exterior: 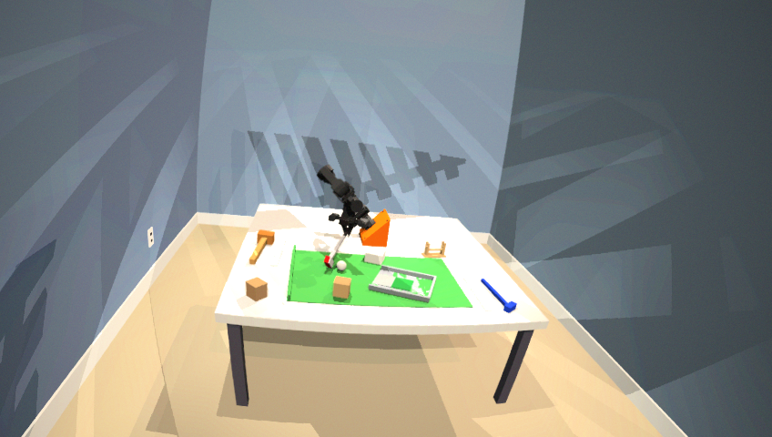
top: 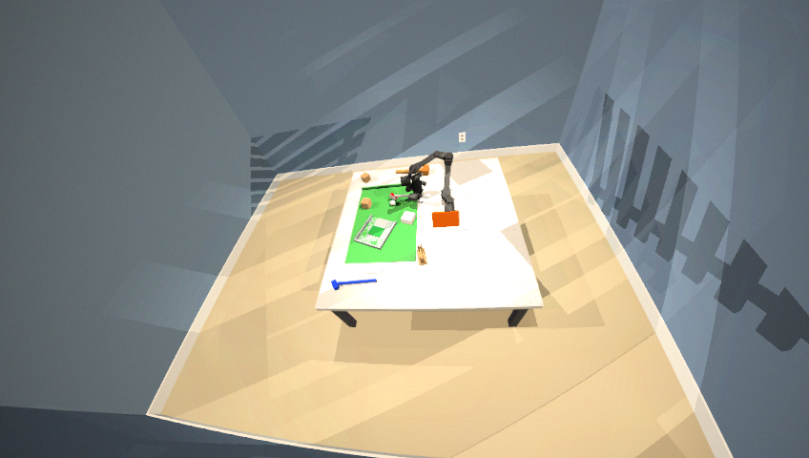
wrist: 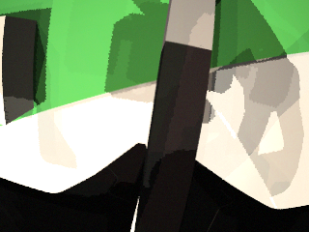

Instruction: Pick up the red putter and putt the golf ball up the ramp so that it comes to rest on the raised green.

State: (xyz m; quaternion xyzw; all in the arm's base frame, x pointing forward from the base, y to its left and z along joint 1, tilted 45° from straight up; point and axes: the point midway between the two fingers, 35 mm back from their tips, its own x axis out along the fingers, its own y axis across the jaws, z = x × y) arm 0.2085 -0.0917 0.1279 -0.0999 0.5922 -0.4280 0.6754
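The white block is 130 mm to the left of my gripper tip, 90 mm ahead of it and 50 mm below it. Round my gripper tip: white golf ball: 210 mm ahead, 50 mm to the right, 50 mm below; green mat: 270 mm ahead, 90 mm to the left, 80 mm below; red putter: 110 mm ahead, 50 mm to the right.
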